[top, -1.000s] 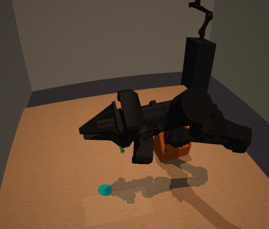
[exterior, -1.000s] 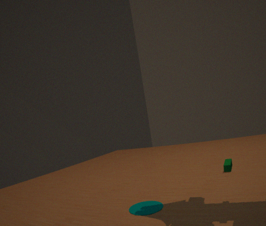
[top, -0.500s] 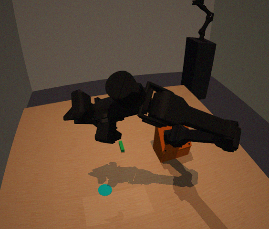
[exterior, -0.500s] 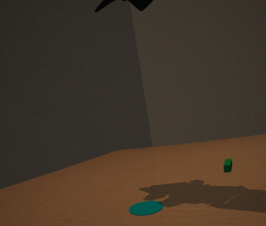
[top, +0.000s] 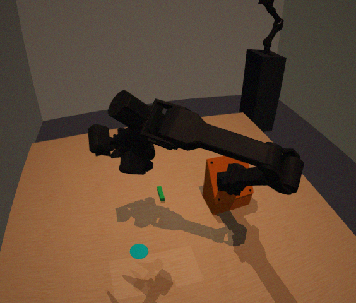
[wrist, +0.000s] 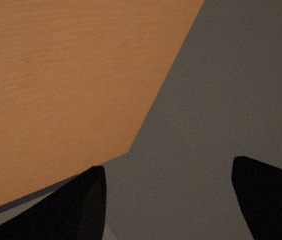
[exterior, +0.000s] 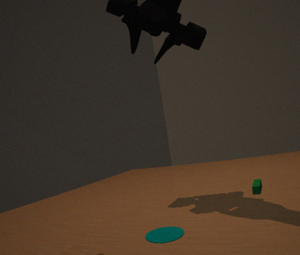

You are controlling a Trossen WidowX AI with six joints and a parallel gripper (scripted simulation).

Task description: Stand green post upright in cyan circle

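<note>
Now: the green post 30 cm below my gripper tip, 17 cm behind it and 12 cm to the right of it. Also, from my gripper tip: cyan circle (31 cm below, 11 cm to the left, 4 cm behind).
</note>
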